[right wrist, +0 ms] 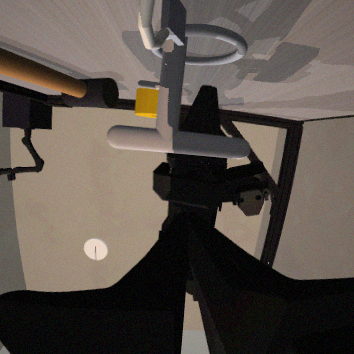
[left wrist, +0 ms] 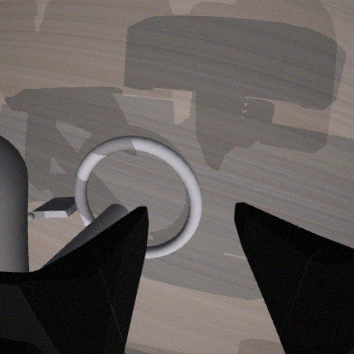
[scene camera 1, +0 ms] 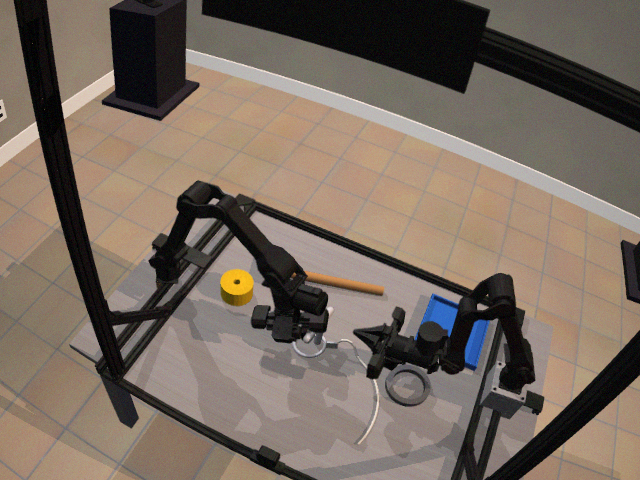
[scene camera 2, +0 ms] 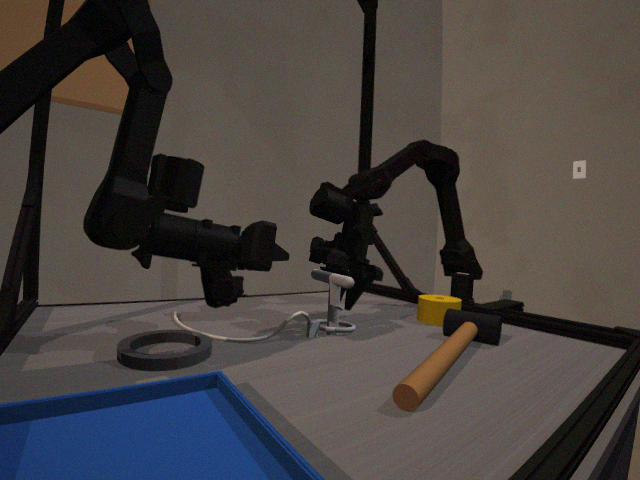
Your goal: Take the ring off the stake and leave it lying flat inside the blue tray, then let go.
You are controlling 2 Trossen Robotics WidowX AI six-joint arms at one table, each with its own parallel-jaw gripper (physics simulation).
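Places are measured from the left arm's base along level axes (x down, y left, z ahead), in millimetres.
Pixels of known places: left gripper, fingertip midpoint: [right wrist: 209,85] [left wrist: 191,212]; right gripper, fingertip midpoint: [right wrist: 186,220] [scene camera 1: 353,331] [scene camera 2: 288,257]; left arm's base, origin of the base link: [right wrist: 181,114] [scene camera 1: 167,274] [scene camera 2: 461,299]; right arm's base, origin of the base link: [scene camera 1: 511,381].
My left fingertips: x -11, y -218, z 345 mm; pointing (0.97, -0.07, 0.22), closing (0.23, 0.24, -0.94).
Note:
For each thing: its top centre in the pictures, then the offset to it from my left fingertips. "spot": a spot on its surface instead.
- white ring, surface spot: [left wrist: 195,200] spot: dx +23, dy +4, dz +2 mm
- grey-white T-topped stake, middle of its top: [right wrist: 180,153] [scene camera 2: 331,272] [scene camera 1: 319,322] dx -75, dy -2, dz +55 mm
- pale cord, surface spot: [scene camera 1: 376,392] spot: dx +27, dy -155, dz +200 mm
- blue tray, middle of its top: [scene camera 2: 130,444] [scene camera 1: 454,328] dx +9, dy +23, dz +457 mm
- flat dark-grey ring, middle of its top: [scene camera 2: 166,342] [scene camera 1: 408,384] dx +16, dy -141, dz +287 mm
- hammer, middle of its top: [scene camera 2: 452,328] [right wrist: 15,90] [scene camera 1: 328,273] dx -19, dy +207, dz +110 mm
- yellow cylinder, middle of its top: [right wrist: 155,115] [scene camera 2: 439,298] [scene camera 1: 236,281] dx -19, dy +173, dz -146 mm
The white ring [scene camera 1: 309,355] [scene camera 2: 351,327] [left wrist: 195,200] [right wrist: 242,47] lies low around the post of the grey-white T-topped stake [scene camera 2: 334,302] [left wrist: 100,225] [right wrist: 172,115]. Its tab [scene camera 1: 331,345] joins a pale cord [scene camera 1: 376,392]. My left gripper [scene camera 2: 354,298] [left wrist: 191,212] is partly open and empty, its fingers pointing down beside the stake, above the ring; in scene camera 1 its fingertips are hidden. My right gripper [scene camera 1: 355,333] [scene camera 2: 287,255] [right wrist: 186,220] is shut and empty, level, facing the stake's crossbar from a distance. The blue tray [scene camera 1: 440,311] [scene camera 2: 103,439] holds no ring.
A flat dark-grey ring [scene camera 1: 413,401] [scene camera 2: 155,360] lies on the table near the tray, below my right arm in scene camera 1. A hammer [scene camera 1: 351,284] [scene camera 2: 439,361] [right wrist: 40,72] with a wooden handle and a yellow cylinder [scene camera 1: 236,294] [scene camera 2: 433,310] [right wrist: 146,102] lie on the stake's other side.

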